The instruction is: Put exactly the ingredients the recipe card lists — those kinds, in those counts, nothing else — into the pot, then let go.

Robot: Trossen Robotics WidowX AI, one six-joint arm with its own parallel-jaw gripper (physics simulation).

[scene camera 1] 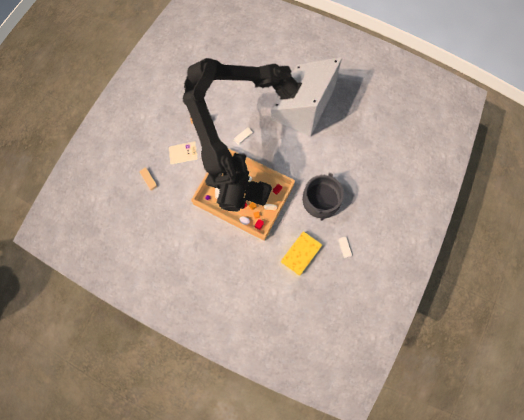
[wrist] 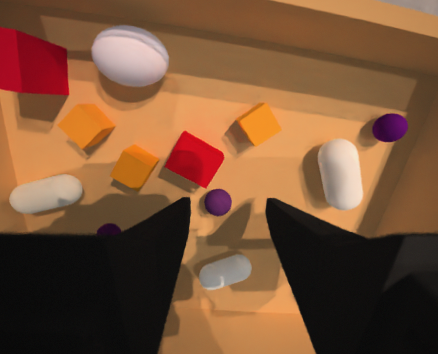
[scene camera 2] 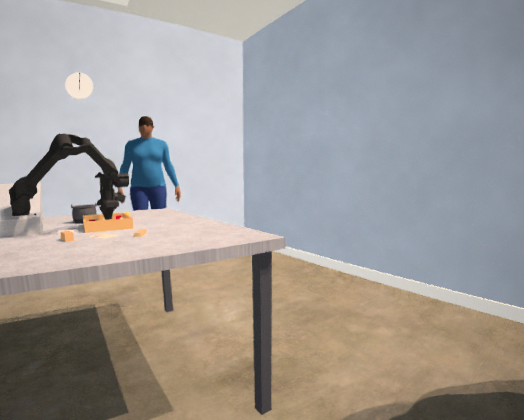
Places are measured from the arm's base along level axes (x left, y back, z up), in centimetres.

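Pixels of known places: gripper, fingertip midpoint: (wrist: pixel 228 205); arm's base at its link origin: (scene camera 1: pixel 291 91) (scene camera 2: pixel 21 209).
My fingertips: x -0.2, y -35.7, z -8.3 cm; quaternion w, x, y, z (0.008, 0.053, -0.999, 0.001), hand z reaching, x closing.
For each thing: its top centre in the pictures, then the offset to it from my fingertips.
- wooden tray at its top centre: (wrist: pixel 211 246) (scene camera 1: pixel 242 190) (scene camera 2: pixel 106 216) dx +0.9, dy +0.9, dz +2.4 cm
- purple ball at its top centre: (wrist: pixel 218 209) dx +0.5, dy +0.2, dz +0.1 cm
- pale egg shape at its top centre: (wrist: pixel 120 51) dx +5.3, dy -6.7, dz +0.9 cm
- black pot at its top centre: (scene camera 1: pixel 324 192) (scene camera 2: pixel 83 203) dx +23.3, dy +9.6, dz +7.4 cm
- recipe card at its top centre: (scene camera 1: pixel 183 152) dx -23.5, dy +4.8, dz -1.9 cm
- yellow sponge at its top centre: (scene camera 1: pixel 301 252) dx +25.0, dy -8.1, dz +0.9 cm
- tan block at its top centre: (scene camera 1: pixel 147 178) (scene camera 2: pixel 140 231) dx -29.1, dy -8.3, dz -0.6 cm
- orange cube at its top centre: (scene camera 2: pixel 66 231) dx -24.1, dy +17.7, dz +0.9 cm
My gripper (scene camera 2: pixel 108 218) (wrist: pixel 228 205) is partly open and empty, low in the wooden tray (scene camera 1: pixel 227 218) (scene camera 2: pixel 108 225) (wrist: pixel 300 30). In the wrist view a purple ball (wrist: pixel 218 202) lies just beyond and between the fingertips. Other purple balls (wrist: pixel 390 127) (wrist: pixel 109 229) lie right and left. Red blocks (wrist: pixel 195 159) (wrist: pixel 35 62), orange cubes (wrist: pixel 259 124) (wrist: pixel 135 167) (wrist: pixel 87 126), white capsules (wrist: pixel 341 174) (wrist: pixel 46 193) (wrist: pixel 225 271) and a pale egg shape (wrist: pixel 131 56) lie around. The black pot (scene camera 1: pixel 322 196) (scene camera 2: pixel 83 213) stands beside the tray. The recipe card (scene camera 1: pixel 181 154) has small marks, too small to count surely.
A yellow sponge (scene camera 1: pixel 301 253) lies near the pot. White blocks (scene camera 1: pixel 345 247) (scene camera 1: pixel 243 135) and a tan block (scene camera 1: pixel 148 178) (scene camera 2: pixel 140 233) lie around the tray. An orange cube (scene camera 2: pixel 67 236) sits near the card. The arm hides part of the tray from above.
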